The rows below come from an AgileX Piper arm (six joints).
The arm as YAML. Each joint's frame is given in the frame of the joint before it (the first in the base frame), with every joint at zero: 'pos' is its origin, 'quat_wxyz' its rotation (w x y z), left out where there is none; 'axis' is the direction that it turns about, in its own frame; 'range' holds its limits. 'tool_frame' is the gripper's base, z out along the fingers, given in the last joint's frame.
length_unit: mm
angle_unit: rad
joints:
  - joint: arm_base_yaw
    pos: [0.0, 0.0, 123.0]
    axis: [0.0, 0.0, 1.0]
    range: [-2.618, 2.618]
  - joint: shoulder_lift
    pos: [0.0, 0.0, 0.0]
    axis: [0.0, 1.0, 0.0]
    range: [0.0, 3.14]
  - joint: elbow
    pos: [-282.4, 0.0, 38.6]
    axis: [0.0, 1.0, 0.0]
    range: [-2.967, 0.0]
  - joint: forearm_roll
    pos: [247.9, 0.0, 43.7]
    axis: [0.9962, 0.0, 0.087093]
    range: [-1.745, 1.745]
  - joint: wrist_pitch
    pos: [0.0, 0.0, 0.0]
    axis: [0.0, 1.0, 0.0]
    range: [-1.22, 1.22]
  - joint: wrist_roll
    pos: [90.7, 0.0, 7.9]
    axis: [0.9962, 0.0, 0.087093]
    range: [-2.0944, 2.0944]
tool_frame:
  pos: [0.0, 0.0, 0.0]
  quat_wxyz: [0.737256, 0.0, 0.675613, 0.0]
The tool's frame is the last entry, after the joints.
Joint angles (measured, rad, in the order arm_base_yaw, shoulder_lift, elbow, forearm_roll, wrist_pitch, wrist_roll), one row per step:
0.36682, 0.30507, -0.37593, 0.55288, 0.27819, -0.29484
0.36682, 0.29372, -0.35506, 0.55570, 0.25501, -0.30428
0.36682, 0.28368, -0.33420, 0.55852, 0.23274, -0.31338
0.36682, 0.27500, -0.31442, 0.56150, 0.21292, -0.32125
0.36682, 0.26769, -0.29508, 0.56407, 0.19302, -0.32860
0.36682, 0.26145, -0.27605, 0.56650, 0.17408, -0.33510
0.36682, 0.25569, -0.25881, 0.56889, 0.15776, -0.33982
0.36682, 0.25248, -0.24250, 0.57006, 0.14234, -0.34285
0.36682, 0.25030, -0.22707, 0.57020, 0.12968, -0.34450
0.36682, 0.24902, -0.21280, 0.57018, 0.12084, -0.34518
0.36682, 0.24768, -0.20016, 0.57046, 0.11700, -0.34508
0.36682, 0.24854, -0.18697, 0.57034, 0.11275, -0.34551
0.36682, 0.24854, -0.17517, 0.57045, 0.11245, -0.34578
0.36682, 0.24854, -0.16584, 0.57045, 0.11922, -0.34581
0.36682, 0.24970, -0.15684, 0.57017, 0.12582, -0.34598
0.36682, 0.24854, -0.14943, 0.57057, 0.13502, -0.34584
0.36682, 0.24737, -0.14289, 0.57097, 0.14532, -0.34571
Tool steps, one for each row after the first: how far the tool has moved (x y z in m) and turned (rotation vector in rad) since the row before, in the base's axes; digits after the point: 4 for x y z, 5 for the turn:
-0.0002, -0.0012, -0.0043, -0.00024, -0.01241, -0.01093
0.0000, -0.0011, -0.0045, -0.00092, -0.01026, -0.01067
0.0001, -0.0009, -0.0044, -0.00086, -0.00742, -0.00959
0.0003, -0.0009, -0.0044, -0.00123, -0.00646, -0.00985
0.0003, -0.0008, -0.0045, -0.00138, -0.00464, -0.00952
0.0002, -0.0007, -0.0041, -0.00041, -0.00305, -0.00830
0.0005, -0.0006, -0.0041, -0.00103, -0.00054, -0.00806
0.0005, -0.0005, -0.0041, -0.00184, 0.00194, -0.00673
0.0005, -0.0003, -0.0041, -0.00237, 0.00498, -0.00473
0.0003, -0.0001, -0.0039, -0.00245, 0.00771, -0.00206
0.0005, 0.0000, -0.0042, -0.00419, 0.00958, -0.00227
0.0002, 0.0001, -0.0040, -0.00428, 0.01071, -0.00014
0.0000, 0.0003, -0.0037, -0.00545, 0.01400, 0.00366
0.0000, 0.0004, -0.0037, -0.00605, 0.01450, 0.00358
-0.0003, 0.0004, -0.0031, -0.00448, 0.01328, 0.00495
-0.0004, 0.0004, -0.0029, -0.00447, 0.01333, 0.00554

